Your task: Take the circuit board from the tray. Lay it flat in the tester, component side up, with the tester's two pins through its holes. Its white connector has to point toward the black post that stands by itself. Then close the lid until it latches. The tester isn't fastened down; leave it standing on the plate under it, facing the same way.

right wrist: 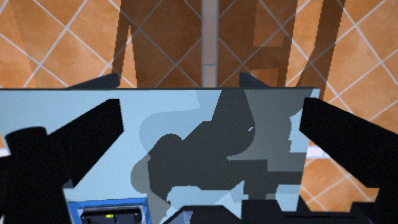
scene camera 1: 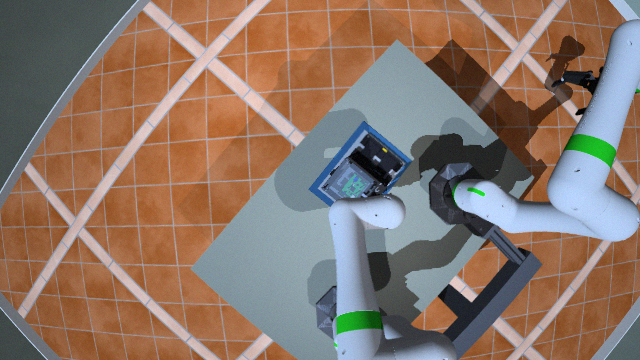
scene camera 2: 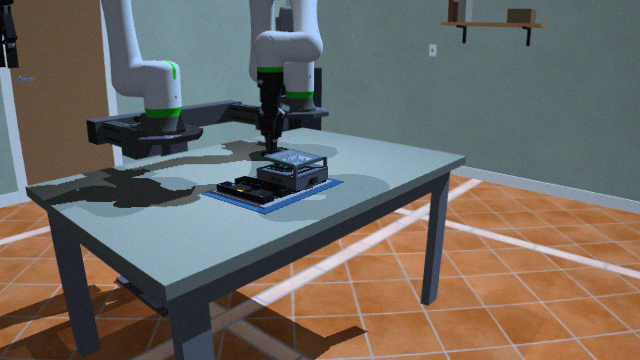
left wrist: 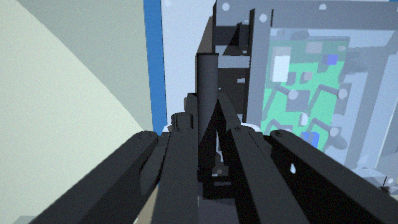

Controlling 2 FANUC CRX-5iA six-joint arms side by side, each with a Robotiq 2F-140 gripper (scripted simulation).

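Observation:
Clear lid (scene camera 1: 349,182), (scene camera 2: 291,157), (left wrist: 320,77) visible. Left gripper (scene camera 2: 271,155), (left wrist: 206,108) and right gripper (right wrist: 211,114) likewise visible.

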